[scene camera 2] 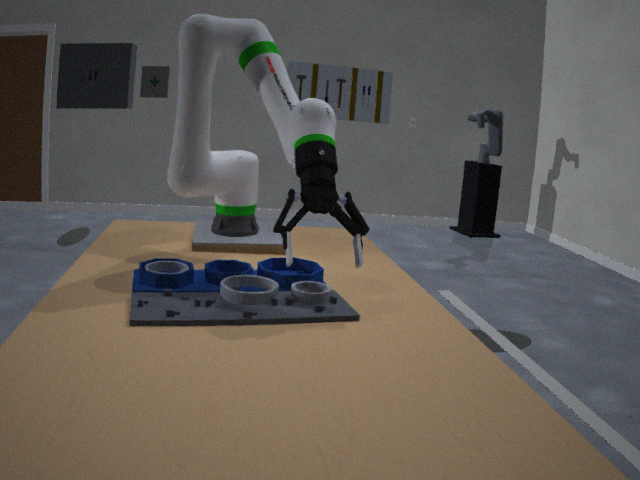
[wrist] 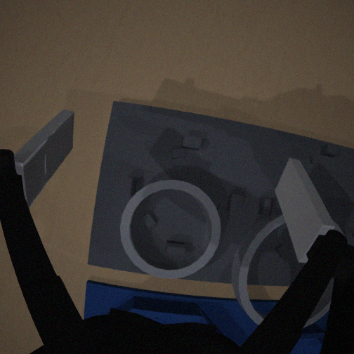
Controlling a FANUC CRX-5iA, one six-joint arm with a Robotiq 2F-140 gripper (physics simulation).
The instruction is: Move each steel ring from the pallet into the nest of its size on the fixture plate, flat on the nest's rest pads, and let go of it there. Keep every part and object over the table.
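Pixels of known places: gripper, between the fingertips: point(scene camera 2: 325, 264); arm's base, origin of its link: point(scene camera 2: 234, 230).
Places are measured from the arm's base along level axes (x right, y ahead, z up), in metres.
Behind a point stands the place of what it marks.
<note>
My gripper point(scene camera 2: 324, 265) {x -0.090, y 0.615, z 0.070 m} point(wrist: 179, 151) is wide open and empty, above the pallet's ring area. The smaller ring point(scene camera 2: 310, 298) {x -0.070, y 0.599, z -0.007 m} point(wrist: 126, 227) lies on the dark grey pallet point(scene camera 2: 196, 316) {x 0.173, y 0.652, z -0.021 m} point(wrist: 107, 200); in the wrist view it shows between the spread fingers. The larger ring point(scene camera 2: 249, 298) {x 0.058, y 0.591, z -0.008 m} point(wrist: 244, 275) lies beside it, partly hidden by a finger in the wrist view. A third ring point(scene camera 2: 166, 263) {x 0.224, y 0.366, z 0.001 m} sits in the left nest of the blue fixture plate point(scene camera 2: 199, 282) {x 0.147, y 0.431, z -0.026 m} point(wrist: 95, 300), and looks level; its rest pads are hidden. No ring shows in the middle nest point(scene camera 2: 214, 273) {x 0.114, y 0.448, z 0.001 m} or right nest point(scene camera 2: 310, 279) {x -0.092, y 0.521, z 0.004 m}.
Small dark blocks point(scene camera 2: 172, 313) {x 0.220, y 0.654, z -0.014 m} point(wrist: 193, 140) stand up from the pallet. The fixture plate lies behind the pallet in the scene view, close to its edge. The robot's base point(scene camera 2: 235, 225) {x 0.009, y 0.065, z 0.030 m} stands at the far end of the wooden table point(scene camera 2: 289, 392) {x 0.060, y 0.936, z -0.034 m}.
</note>
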